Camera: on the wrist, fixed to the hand. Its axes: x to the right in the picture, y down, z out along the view.
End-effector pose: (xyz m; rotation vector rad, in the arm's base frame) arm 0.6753 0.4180 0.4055 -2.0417 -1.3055 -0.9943
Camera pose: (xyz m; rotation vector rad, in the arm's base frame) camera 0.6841 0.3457 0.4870 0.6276 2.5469 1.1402
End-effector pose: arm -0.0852 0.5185 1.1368 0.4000 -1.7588 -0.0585
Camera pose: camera -0.0028 0.5597 1.1956 1.6675 -1.1765 -1.2756
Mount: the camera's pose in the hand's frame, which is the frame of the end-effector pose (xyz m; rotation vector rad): 0.0289 0.0343 -0.0997 -0.0634 -0.1730 -1.5895
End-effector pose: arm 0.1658 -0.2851 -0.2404 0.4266 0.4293 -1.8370
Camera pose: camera 0.1978 -0.2697 -0.3438 0.2323 -0.6777 2.7646
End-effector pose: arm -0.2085 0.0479 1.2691 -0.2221 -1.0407 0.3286
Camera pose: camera -0.1137 0.0879 1.2321 0.6027 -1.1070 -1.1358
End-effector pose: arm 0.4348 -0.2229 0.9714 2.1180 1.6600 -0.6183
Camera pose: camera 0.4849 -0.1533 1.0392 0.2497 2.8752 -1.0085
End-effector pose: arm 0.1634 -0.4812 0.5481 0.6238 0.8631 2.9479
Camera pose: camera 0.1028 -0.5584 0.5000 0.0340 0.6831 1.4370
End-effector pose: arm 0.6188 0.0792 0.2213 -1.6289 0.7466 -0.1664
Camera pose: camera 0.5781 -0.0205 0.2023 -1.9060 -0.8273 -1.0929
